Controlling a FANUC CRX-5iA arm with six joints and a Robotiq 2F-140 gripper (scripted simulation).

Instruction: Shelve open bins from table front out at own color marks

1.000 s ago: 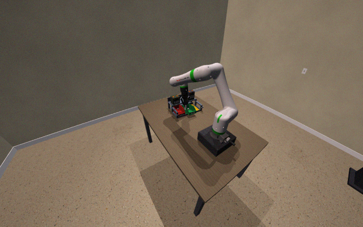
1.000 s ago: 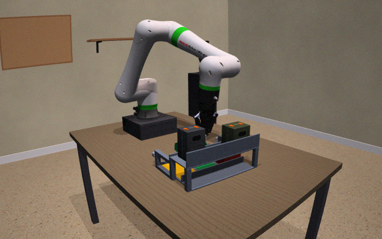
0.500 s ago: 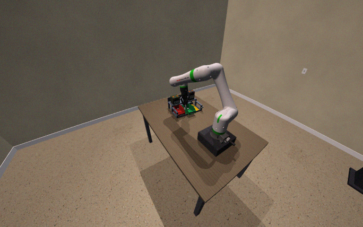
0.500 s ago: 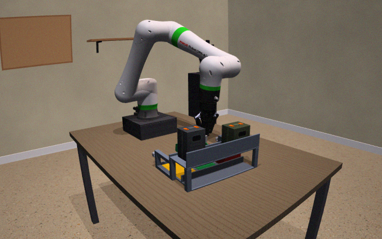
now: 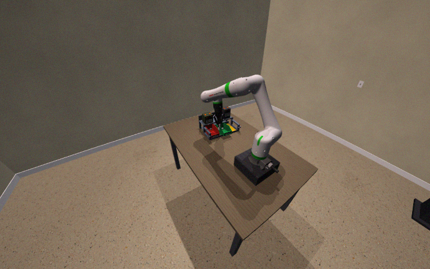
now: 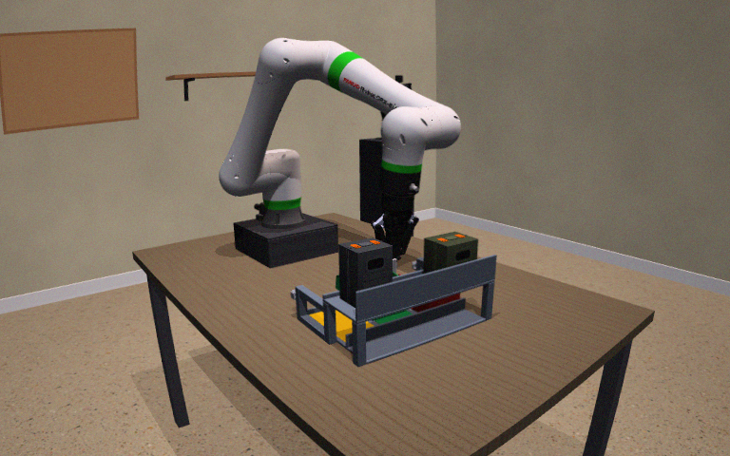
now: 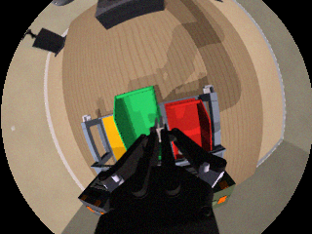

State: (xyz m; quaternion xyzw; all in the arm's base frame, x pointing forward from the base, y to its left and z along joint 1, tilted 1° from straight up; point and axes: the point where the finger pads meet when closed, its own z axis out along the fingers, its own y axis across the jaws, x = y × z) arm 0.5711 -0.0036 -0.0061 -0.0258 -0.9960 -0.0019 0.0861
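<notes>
My hand is 10 mm past the green bin, 50 mm to the left of it and 40 mm above it. From my hand the other things lie so: olive box (150 mm ahead, 60 mm to the left, 60 mm above); black box (130 mm ahead, 170 mm to the right, 70 mm above); red bin (50 mm ahead, 70 mm to the left, 50 mm below).
</notes>
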